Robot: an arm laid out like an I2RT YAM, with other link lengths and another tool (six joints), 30 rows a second.
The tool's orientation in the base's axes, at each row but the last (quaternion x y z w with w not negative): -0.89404, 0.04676, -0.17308, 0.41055; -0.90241, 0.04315, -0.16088, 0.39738; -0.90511, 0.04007, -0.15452, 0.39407; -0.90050, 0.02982, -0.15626, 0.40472; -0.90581, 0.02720, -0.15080, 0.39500; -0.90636, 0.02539, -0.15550, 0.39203; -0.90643, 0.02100, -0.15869, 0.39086; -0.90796, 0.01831, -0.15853, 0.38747; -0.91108, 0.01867, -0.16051, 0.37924; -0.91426, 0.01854, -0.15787, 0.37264; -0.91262, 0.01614, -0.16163, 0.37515; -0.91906, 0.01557, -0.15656, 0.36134
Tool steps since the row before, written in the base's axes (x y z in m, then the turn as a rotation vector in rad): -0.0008, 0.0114, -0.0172, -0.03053, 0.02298, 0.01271; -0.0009, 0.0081, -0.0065, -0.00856, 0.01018, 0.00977; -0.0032, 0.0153, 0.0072, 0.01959, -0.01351, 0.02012; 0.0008, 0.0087, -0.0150, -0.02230, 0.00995, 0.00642; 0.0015, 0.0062, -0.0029, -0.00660, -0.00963, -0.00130; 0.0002, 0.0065, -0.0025, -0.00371, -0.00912, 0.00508; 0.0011, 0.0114, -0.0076, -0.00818, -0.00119, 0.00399; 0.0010, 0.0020, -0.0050, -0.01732, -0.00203, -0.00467; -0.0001, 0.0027, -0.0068, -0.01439, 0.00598, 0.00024; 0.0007, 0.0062, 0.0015, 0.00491, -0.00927, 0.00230; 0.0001, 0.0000, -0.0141, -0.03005, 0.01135, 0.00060; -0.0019, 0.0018, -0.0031, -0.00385, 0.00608, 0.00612
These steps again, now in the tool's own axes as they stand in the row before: -0.0080, 0.0054, 0.0183, -0.03031, -0.02646, -0.00179; -0.0042, -0.0008, 0.0095, -0.00768, -0.01450, -0.00180; -0.0042, -0.0159, 0.0051, 0.02621, -0.00437, -0.01628; -0.0047, 0.0053, 0.0159, -0.02131, -0.01304, -0.00366; -0.0003, -0.0021, 0.0067, -0.00500, 0.00709, -0.00792; -0.0016, -0.0027, 0.0062, -0.00066, 0.00237, -0.01080; -0.0029, -0.0024, 0.0132, -0.00649, -0.00273, -0.00589; -0.0007, 0.0022, 0.0049, -0.01740, 0.00318, -0.00362; -0.0024, 0.0028, 0.0063, -0.01450, -0.00569, -0.00047; 0.0001, -0.0054, 0.0034, 0.00670, 0.00552, -0.00632; -0.0039, 0.0097, 0.0094, -0.03001, -0.01132, -0.00192; -0.0029, 0.0006, 0.0028, -0.00283, -0.00891, -0.00136
